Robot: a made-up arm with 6 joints. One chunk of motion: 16 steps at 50 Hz.
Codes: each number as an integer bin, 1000 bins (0 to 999) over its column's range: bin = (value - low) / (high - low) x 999, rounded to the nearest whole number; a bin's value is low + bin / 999 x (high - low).
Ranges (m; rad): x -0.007..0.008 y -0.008..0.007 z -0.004..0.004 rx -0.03..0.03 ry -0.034..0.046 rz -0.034..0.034
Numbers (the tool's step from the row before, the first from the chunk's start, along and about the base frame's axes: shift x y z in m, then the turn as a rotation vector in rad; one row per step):
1: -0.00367 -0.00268 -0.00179 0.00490 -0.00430 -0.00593
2: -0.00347 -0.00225 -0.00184 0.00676 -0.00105 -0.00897
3: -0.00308 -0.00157 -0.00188 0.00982 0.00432 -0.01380
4: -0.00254 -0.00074 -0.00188 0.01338 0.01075 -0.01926
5: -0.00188 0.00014 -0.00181 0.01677 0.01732 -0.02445
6: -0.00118 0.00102 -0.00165 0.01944 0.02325 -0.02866
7: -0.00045 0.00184 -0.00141 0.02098 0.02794 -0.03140
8: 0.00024 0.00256 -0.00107 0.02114 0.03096 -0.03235
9: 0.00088 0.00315 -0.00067 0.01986 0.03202 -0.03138
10: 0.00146 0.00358 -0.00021 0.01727 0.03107 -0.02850
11: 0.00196 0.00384 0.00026 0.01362 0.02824 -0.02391
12: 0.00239 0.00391 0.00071 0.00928 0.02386 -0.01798
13: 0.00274 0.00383 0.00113 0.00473 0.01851 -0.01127
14: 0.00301 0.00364 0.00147 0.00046 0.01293 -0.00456
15: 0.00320 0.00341 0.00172 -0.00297 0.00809 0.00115
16: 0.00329 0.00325 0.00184 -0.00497 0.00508 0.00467
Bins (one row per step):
1: 222 354 276 581 371 412
2: 235 383 270 612 411 368
3: 261 428 265 663 479 297
4: 297 484 265 722 559 217
5: 341 542 273 779 641 140
6: 388 601 293 823 715 78
7: 436 655 323 849 773 38
8: 482 703 366 851 811 24
9: 525 743 416 830 824 38
10: 563 771 473 787 813 81
11: 597 789 532 726 777 148
12: 625 793 588 654 723 235
13: 649 788 641 578 656 334
14: 667 775 683 507 586 433
15: 679 760 714 450 526 516
16: 685 749 729 417 488 568

